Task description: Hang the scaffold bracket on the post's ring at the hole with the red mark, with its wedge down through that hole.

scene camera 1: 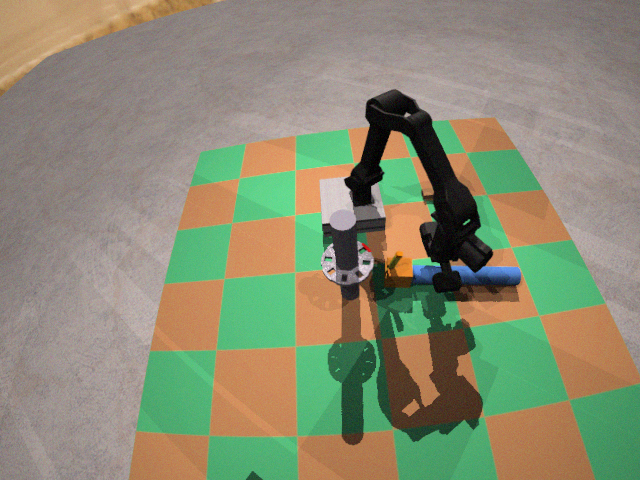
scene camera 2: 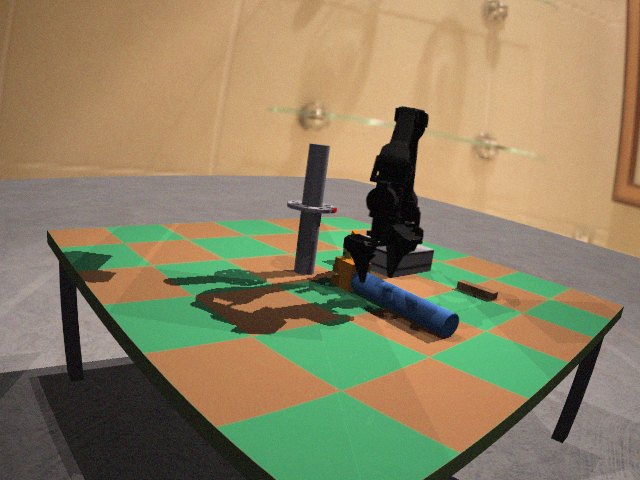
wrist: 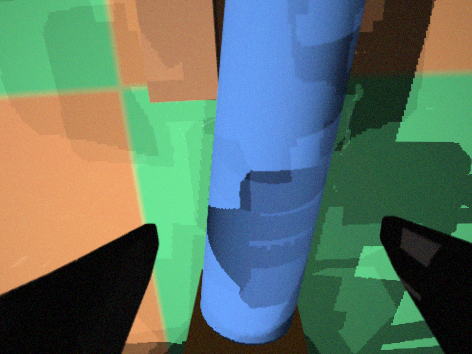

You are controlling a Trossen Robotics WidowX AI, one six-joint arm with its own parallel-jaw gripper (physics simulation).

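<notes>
The scaffold bracket lies on the table. Its orange head is on the post's side, and its blue tube points away from the post. The orange wedge sticks up from the head. The grey post stands upright with its ring partway up. The red mark is on the ring's side towards the robot and bracket. My gripper is open, its fingers on either side of the tube near the head, without touching it in the wrist view.
The robot's grey base block stands behind the post. A small brown block lies on the checkered table, beyond the tube on the base's side. The post stands close to the bracket's head.
</notes>
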